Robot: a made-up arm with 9 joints. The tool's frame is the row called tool.
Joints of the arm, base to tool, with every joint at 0 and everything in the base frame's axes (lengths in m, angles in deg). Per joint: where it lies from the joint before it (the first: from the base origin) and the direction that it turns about. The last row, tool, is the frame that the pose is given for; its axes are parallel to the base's.
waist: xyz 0 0 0.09 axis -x
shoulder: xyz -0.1 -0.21 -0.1 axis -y
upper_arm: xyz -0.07 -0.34 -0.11 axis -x
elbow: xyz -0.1 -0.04 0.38 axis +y
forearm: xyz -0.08 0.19 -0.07 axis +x
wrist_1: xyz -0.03 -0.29 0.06 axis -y
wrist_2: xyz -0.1 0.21 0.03 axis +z
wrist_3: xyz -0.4 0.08 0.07 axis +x
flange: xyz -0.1 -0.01 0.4 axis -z
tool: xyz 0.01 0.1 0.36
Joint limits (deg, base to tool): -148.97..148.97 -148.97..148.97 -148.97..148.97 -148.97..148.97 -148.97..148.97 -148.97..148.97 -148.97..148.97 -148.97..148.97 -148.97..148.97
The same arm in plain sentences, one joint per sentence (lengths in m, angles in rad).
The arm has nine revolute joints in a row. What follows holds with every joint at zero, and every direction is one of the base frame's. The first joint sits 0.09 m along +z from the base frame's origin and rotates about -x, from -2.6 to 2.6 rad. The second joint sits 0.1 m along -x and 0.21 m along -y and 0.1 m along -z from the first joint and rotates about -y, from -2.6 to 2.6 rad. The third joint sits 0.07 m along -x and 0.34 m along -y and 0.11 m along -z from the second joint and rotates about -x, from -2.6 to 2.6 rad. The fourth joint sits 0.1 m along -x and 0.04 m along -y and 0.38 m along +z from the third joint and rotates about +y, from -2.6 to 2.6 rad. The fifth joint sits 0.08 m along -x and 0.19 m along +y and 0.07 m along -z from the fourth joint and rotates about +x, from -2.6 to 2.6 rad. The sixth joint sits 0.03 m along -x and 0.29 m along -y and 0.06 m along +z from the fifth joint and rotates about -y, from -2.6 to 2.6 rad. The seventh joint sits 0.1 m along -x and 0.21 m along +y and 0.03 m along +z from the sixth joint and rotates about +z, from -2.6 to 2.6 rad. The eighth joint sits 0.4 m along -x and 0.08 m along +y and 0.07 m along +z from the seventh joint and rotates about +x, from -2.6 to 2.6 rad. The ninth joint sits 0.1 m along -x and 0.01 m along -y and 0.4 m along +z from the eighth joint and rotates about -z, from -2.6 to 2.6 rad. The tool frame, which is the frame that the pose is given for, sits 0.01 m along +x and 0.1 m along +y and 0.36 m along +z from the ninth joint; its axes are parallel to the base frame's.
